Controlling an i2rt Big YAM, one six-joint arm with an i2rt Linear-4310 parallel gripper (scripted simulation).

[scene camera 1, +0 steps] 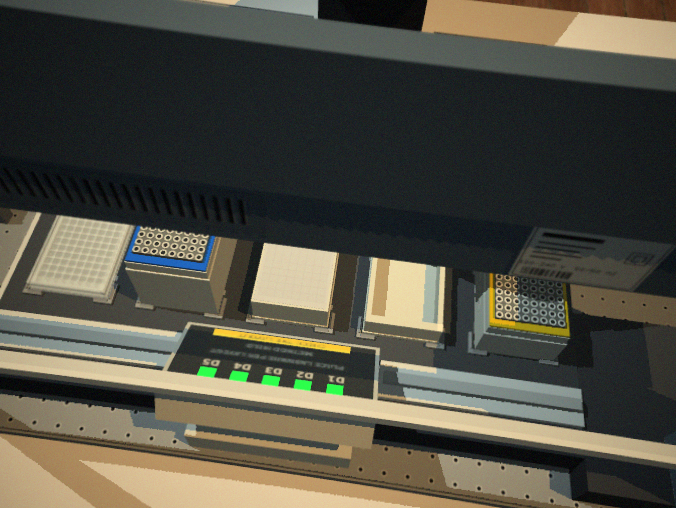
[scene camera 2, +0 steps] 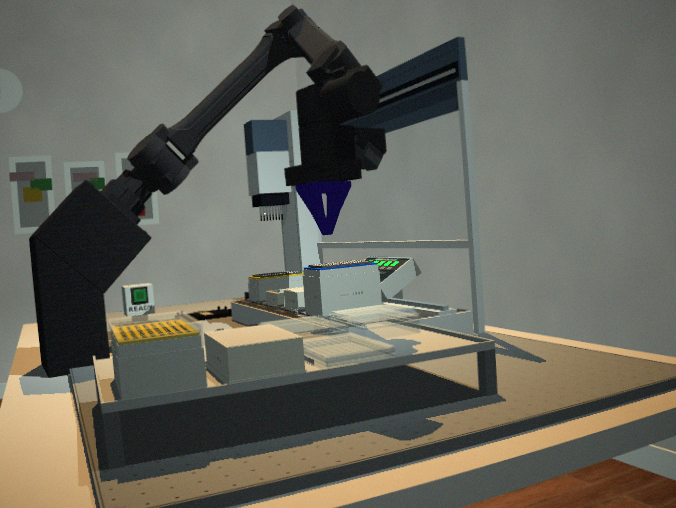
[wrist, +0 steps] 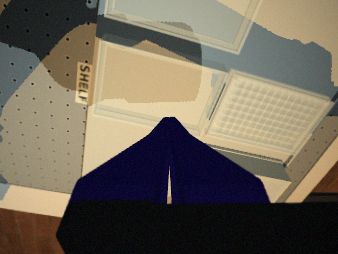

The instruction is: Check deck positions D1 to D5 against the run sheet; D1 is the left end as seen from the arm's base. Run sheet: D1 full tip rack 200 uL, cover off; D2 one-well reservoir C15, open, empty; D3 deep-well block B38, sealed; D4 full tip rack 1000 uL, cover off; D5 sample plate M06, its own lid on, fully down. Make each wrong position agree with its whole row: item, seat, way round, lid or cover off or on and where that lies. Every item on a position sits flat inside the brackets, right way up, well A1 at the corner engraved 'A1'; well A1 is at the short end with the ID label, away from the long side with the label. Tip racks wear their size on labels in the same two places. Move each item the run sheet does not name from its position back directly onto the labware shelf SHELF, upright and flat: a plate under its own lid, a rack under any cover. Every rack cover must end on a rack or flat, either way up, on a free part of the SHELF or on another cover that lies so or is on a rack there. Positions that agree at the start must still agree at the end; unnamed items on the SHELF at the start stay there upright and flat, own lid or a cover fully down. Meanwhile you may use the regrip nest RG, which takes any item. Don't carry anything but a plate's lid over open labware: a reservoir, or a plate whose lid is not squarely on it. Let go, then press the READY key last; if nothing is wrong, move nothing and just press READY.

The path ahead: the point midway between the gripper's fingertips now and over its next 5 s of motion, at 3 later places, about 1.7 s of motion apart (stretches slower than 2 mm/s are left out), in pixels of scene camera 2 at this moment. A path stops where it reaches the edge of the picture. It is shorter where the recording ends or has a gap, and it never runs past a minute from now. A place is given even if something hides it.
My gripper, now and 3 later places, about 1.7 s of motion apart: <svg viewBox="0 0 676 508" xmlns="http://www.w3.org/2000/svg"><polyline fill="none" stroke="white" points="327,234 290,236 252,237 223,240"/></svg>
